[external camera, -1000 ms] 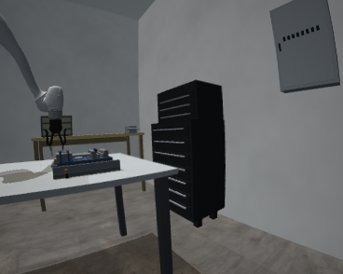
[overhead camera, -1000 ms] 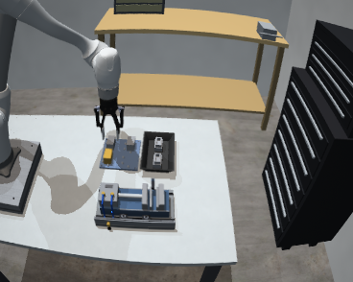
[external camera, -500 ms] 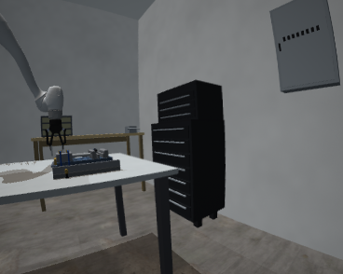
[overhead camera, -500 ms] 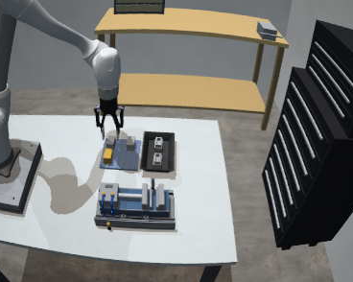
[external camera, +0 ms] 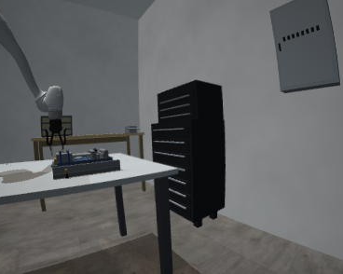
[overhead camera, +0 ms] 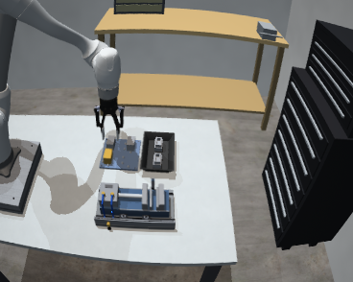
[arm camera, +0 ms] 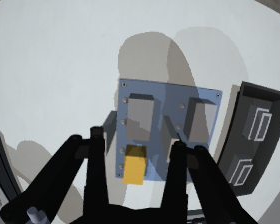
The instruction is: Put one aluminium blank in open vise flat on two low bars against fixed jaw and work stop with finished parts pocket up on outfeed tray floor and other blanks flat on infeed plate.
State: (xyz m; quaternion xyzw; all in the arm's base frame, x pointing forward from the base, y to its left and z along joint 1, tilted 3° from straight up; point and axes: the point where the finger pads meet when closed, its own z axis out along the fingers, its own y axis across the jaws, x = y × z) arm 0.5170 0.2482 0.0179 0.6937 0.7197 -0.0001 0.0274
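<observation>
Right now my hand is 5 cm above the aluminium blank. Also, from my hand: hose block (6 cm ahead, 35 cm to the right); then brass blank (9 cm to the right, 5 cm below); then work stop (22 cm ahead, 29 cm to the right, 1 cm above).
</observation>
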